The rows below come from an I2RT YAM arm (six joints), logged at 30 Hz.
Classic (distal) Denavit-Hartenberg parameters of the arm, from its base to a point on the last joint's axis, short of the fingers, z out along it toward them. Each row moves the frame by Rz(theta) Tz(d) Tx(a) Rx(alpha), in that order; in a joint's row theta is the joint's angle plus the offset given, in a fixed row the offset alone. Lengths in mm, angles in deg.
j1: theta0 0, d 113.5, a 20, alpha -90
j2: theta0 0, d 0, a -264, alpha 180
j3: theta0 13.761, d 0, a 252.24, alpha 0
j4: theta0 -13.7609, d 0, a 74, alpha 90
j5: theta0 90, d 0, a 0, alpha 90
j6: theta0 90, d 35.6, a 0, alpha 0
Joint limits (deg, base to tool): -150..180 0..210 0..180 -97..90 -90..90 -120..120
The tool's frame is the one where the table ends.
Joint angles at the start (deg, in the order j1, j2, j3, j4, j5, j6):
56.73, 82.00, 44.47, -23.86, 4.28, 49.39
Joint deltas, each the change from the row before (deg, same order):
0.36, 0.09, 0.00, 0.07, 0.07, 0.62
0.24, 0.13, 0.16, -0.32, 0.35, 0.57
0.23, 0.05, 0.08, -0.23, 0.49, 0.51
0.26, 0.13, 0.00, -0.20, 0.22, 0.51
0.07, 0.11, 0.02, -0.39, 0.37, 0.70
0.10, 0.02, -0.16, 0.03, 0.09, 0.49
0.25, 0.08, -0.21, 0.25, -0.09, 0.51
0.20, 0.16, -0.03, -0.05, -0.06, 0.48
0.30, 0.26, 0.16, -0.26, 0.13, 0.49
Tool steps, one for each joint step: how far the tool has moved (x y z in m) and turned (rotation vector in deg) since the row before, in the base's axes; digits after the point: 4 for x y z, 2 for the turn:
-0.0012, 0.0011, -0.0003, 0.15, 0.18, -0.22
-0.0007, 0.0006, 0.0000, -0.23, 0.10, -0.43
-0.0007, 0.0004, 0.0000, -0.23, -0.08, -0.45
-0.0010, 0.0004, -0.0007, -0.22, 0.19, -0.29
-0.0003, -0.0004, -0.0007, -0.35, 0.21, -0.72
-0.0006, -0.0002, -0.0008, -0.01, 0.17, -0.37
-0.0011, 0.0005, -0.0012, 0.17, 0.26, -0.16
-0.0008, 0.0005, -0.0009, -0.02, 0.33, -0.20
-0.0009, 0.0010, -0.0006, -0.21, 0.25, -0.19

